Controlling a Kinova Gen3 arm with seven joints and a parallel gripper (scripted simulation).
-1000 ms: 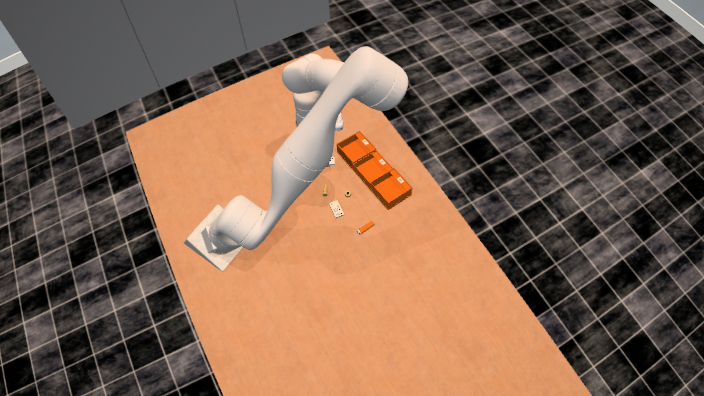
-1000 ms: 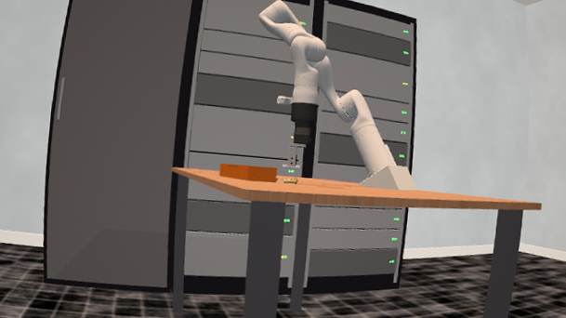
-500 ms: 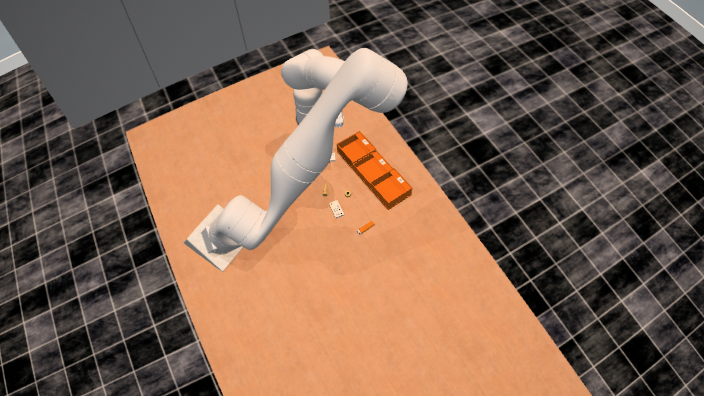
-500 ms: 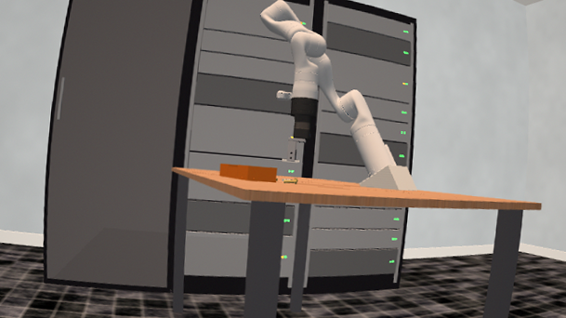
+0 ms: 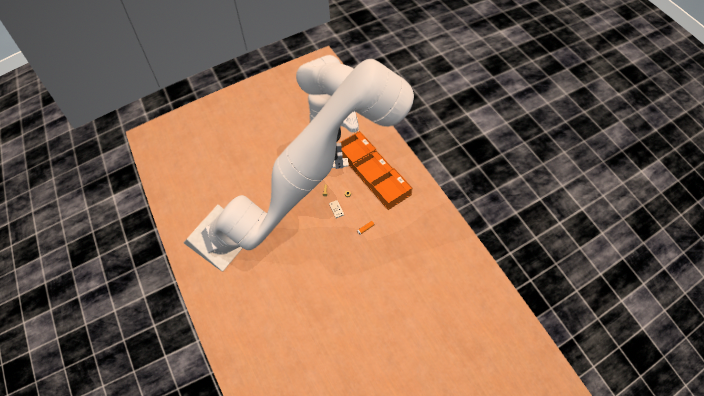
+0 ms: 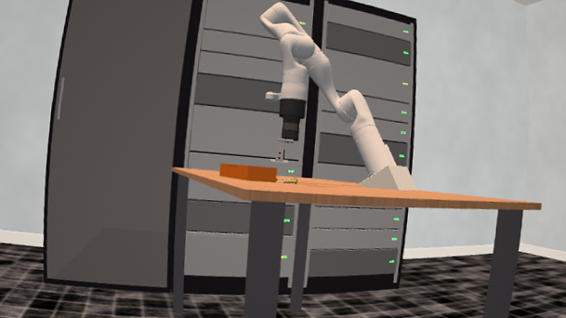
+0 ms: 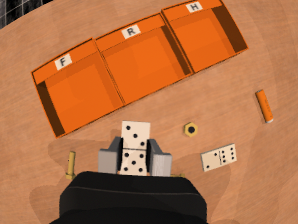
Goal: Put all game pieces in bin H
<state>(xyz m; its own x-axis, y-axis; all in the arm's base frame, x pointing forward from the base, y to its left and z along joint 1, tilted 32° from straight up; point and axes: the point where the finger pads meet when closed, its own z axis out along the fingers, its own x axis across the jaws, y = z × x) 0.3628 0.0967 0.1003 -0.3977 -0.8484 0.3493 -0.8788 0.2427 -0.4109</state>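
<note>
Now: hand 6 cm past the white spotted game piece, 10 cm to the left of it and 7 cm above it. From my hand the other things lie so: nut (1 cm behind, 7 cm to the right, 7 cm below); orange battery (3 cm behind, 19 cm to the right, 7 cm below); bin H (9 cm ahead, 4 cm to the right, 6 cm below).
</note>
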